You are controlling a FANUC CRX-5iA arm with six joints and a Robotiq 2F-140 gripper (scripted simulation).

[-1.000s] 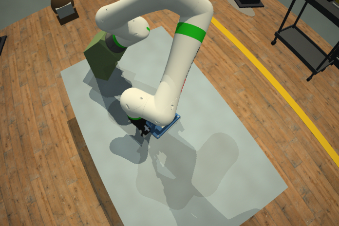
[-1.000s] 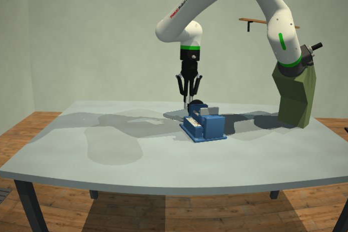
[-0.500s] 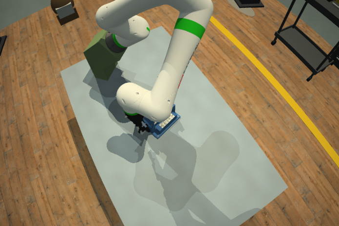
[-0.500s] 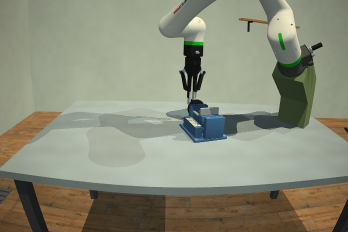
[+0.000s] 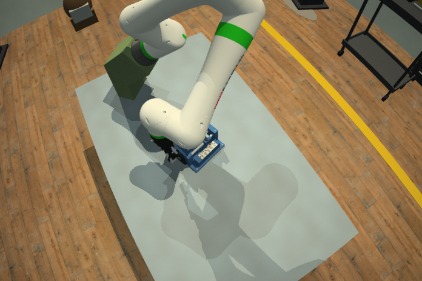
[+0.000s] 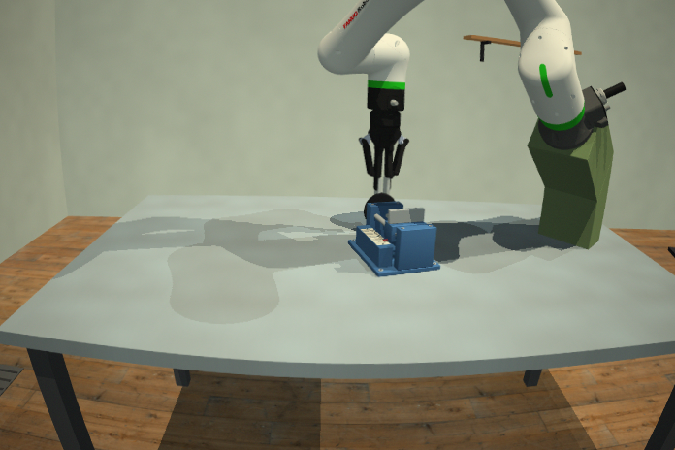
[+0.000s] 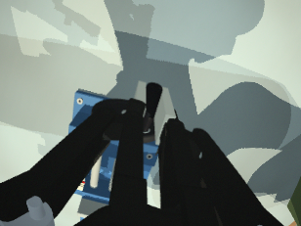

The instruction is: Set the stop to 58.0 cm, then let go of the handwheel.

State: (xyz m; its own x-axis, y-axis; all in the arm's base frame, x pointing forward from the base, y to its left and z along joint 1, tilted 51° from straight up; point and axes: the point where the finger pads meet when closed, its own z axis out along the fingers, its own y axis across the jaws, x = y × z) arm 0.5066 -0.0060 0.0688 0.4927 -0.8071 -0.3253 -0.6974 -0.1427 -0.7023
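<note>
Now: hand 1 cm past the black handwheel, 2 cm to the right of it and 2 cm above it. From my hand the other things lie so: stop block 8 cm behind, 16 cm to the left, 3 cm below.
</note>
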